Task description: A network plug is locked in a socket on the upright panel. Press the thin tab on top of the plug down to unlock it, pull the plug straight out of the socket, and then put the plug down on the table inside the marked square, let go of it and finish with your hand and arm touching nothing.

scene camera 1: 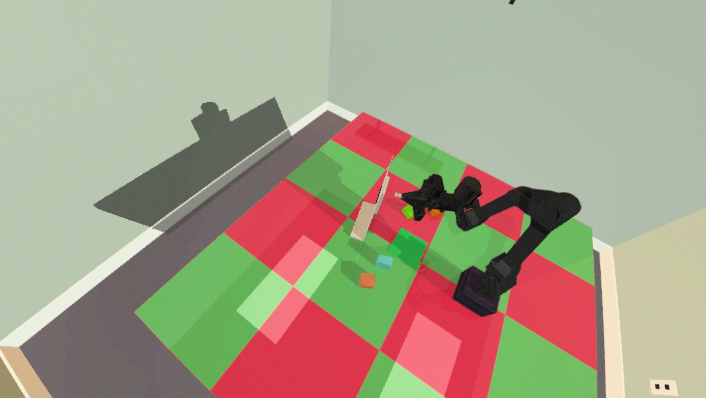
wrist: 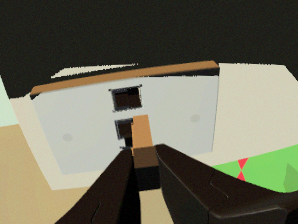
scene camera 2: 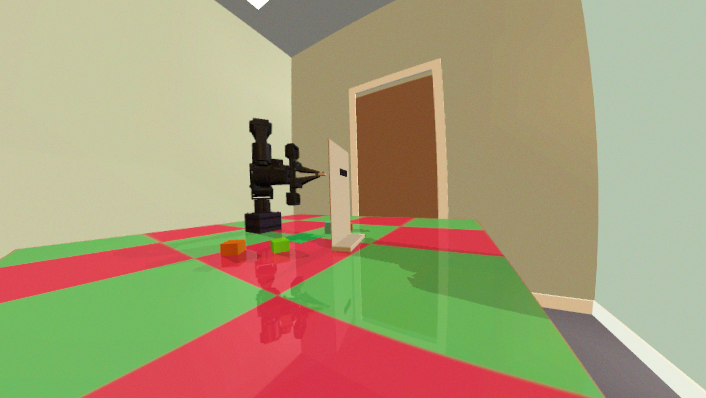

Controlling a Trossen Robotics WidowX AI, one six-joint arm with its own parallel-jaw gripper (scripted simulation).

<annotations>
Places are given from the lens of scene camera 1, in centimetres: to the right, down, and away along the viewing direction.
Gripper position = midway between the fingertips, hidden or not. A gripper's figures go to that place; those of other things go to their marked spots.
gripper (scene camera 1: 400,196): 15, -1, 73
beige panel (scene camera 1: 367,210): 6, 5, 92
green square (scene camera 1: 408,247): 21, 18, 86
</annotations>
